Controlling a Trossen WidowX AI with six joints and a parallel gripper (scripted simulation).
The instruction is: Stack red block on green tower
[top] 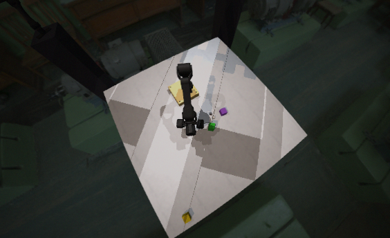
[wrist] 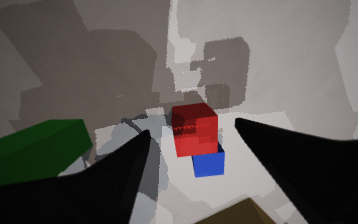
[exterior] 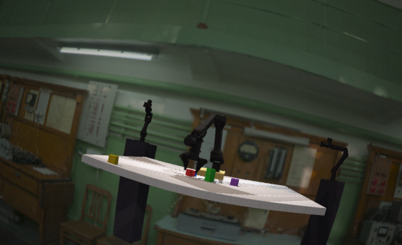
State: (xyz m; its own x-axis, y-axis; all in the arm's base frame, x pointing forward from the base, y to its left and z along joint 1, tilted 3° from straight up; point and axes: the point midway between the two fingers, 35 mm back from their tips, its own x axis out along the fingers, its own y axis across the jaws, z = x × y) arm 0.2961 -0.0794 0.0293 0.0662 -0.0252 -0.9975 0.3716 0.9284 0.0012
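Now: the red block 10 mm below my gripper tip. Round my gripper tip: blue block (50 mm behind, 10 mm below); purple block (290 mm to the left, 30 mm behind, 10 mm below); yellow block (560 mm ahead, 230 mm to the right, 10 mm below).
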